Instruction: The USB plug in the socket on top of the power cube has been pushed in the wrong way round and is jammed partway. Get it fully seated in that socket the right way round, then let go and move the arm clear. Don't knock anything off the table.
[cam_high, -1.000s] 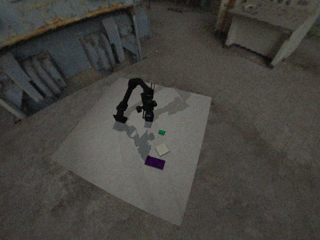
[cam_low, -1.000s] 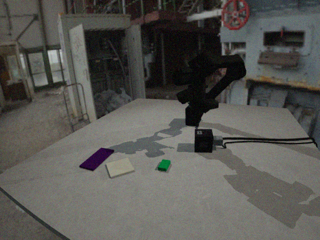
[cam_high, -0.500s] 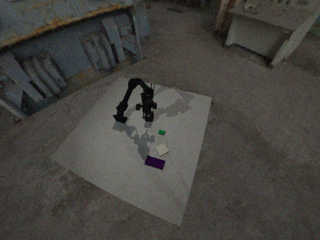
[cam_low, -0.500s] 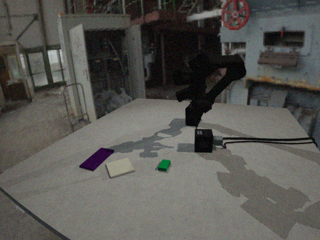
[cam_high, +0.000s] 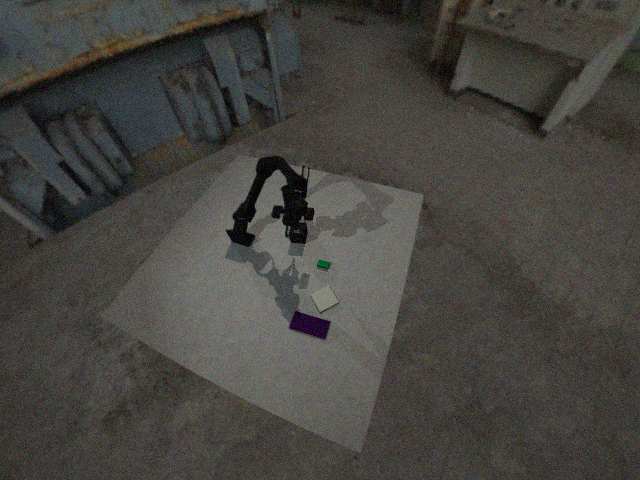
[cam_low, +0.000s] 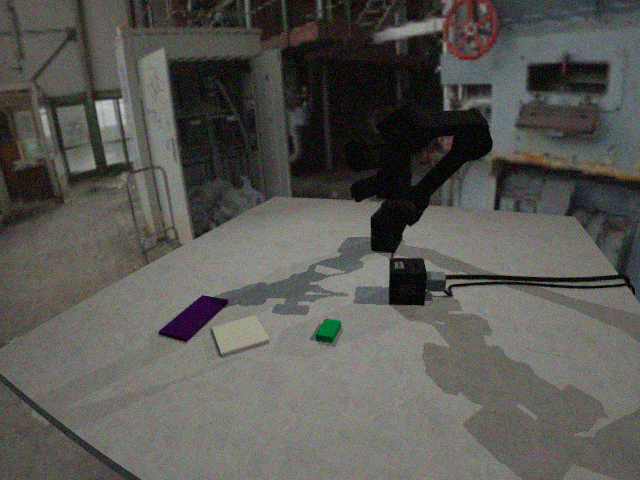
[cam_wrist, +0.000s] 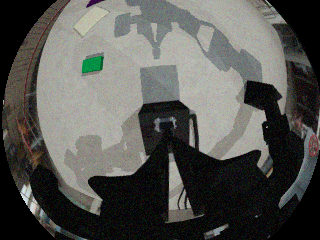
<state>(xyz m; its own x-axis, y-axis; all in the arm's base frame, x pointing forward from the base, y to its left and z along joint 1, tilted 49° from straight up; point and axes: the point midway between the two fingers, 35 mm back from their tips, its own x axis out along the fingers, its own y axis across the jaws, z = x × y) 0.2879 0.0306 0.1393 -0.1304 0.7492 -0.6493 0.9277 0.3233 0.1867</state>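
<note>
My gripper tip is 2 cm above the USB plug. Also, from my gripper tip: green block (18 cm ahead, 13 cm below, 7 cm to the right); then cream tile (27 cm ahead, 22 cm to the right, 13 cm below); then pale socket (7 cm below, 1 cm to the left).
</note>
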